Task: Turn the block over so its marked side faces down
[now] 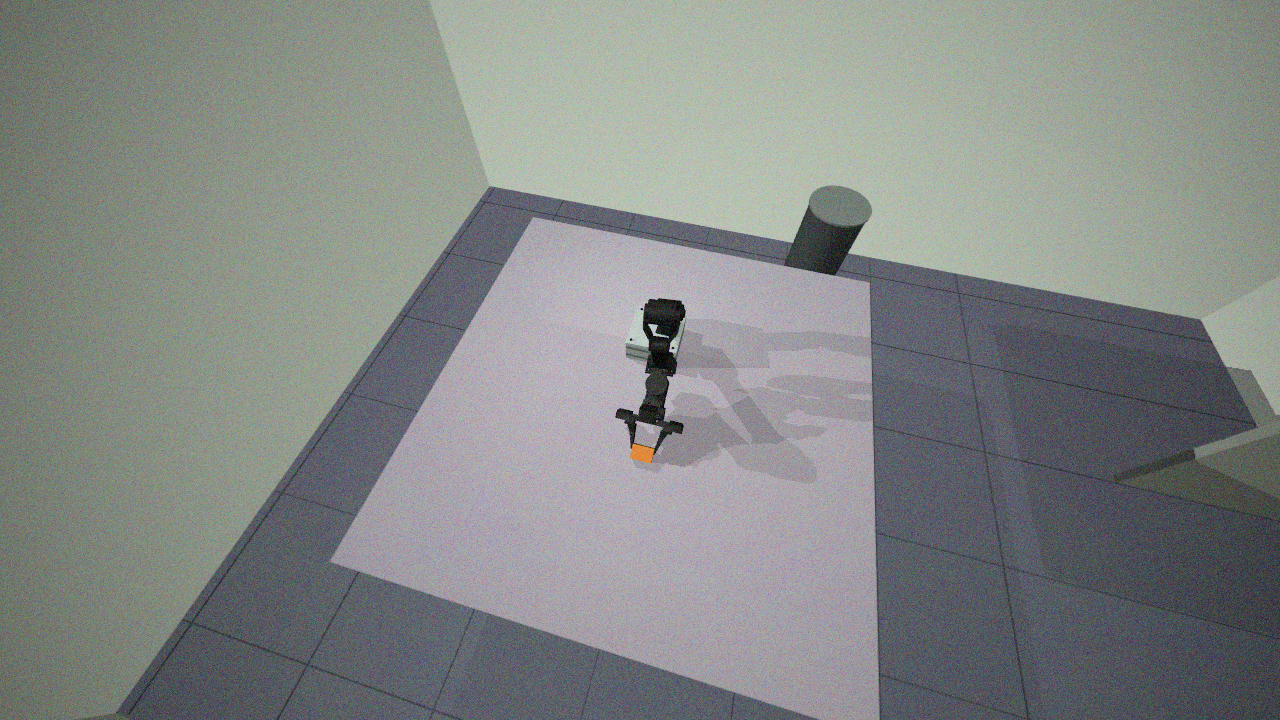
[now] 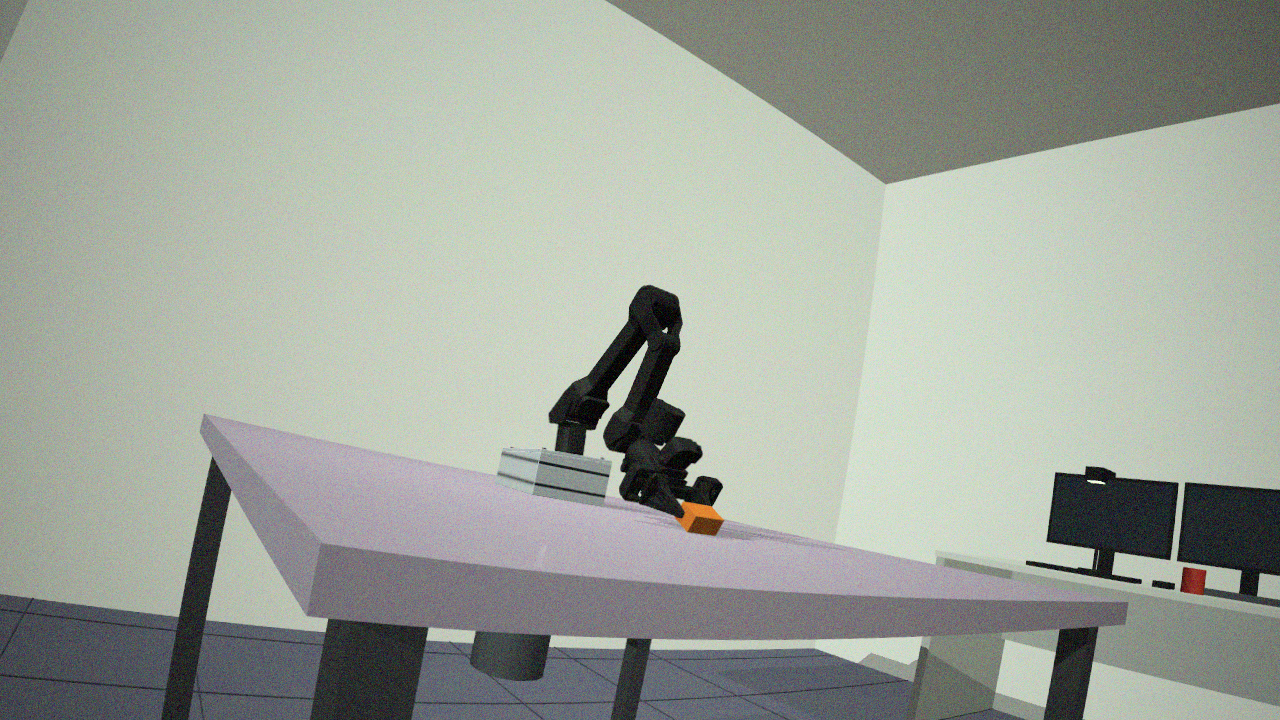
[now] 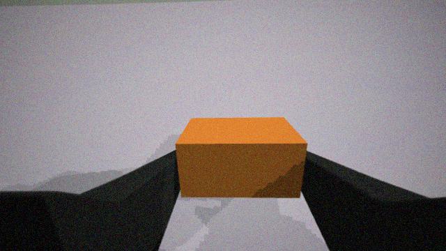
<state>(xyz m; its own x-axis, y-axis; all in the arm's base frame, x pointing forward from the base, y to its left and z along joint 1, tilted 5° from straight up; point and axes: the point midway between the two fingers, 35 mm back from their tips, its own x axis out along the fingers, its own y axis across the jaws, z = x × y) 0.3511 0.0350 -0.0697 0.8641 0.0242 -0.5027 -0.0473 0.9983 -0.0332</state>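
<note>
The orange block is 1 cm below my gripper tip.
</note>
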